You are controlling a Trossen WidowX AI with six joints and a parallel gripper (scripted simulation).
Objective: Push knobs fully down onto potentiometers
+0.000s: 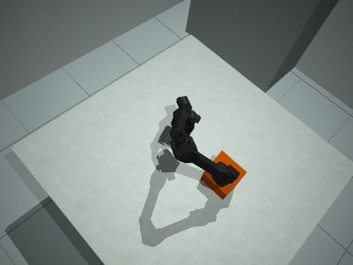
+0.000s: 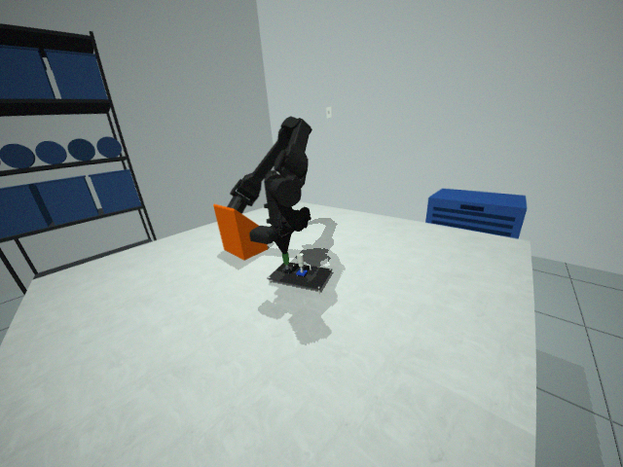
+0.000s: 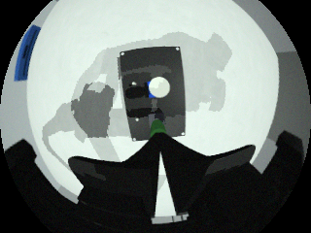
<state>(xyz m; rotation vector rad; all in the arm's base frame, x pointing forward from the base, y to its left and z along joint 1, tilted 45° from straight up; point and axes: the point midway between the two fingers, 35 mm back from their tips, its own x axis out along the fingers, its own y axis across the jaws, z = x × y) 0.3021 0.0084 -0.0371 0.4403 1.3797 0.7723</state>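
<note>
My gripper tip is now 20 mm above the green knob. From my gripper tip the other things lie so: white knob: 50 mm ahead, 10 mm to the left, 10 mm below.
</note>
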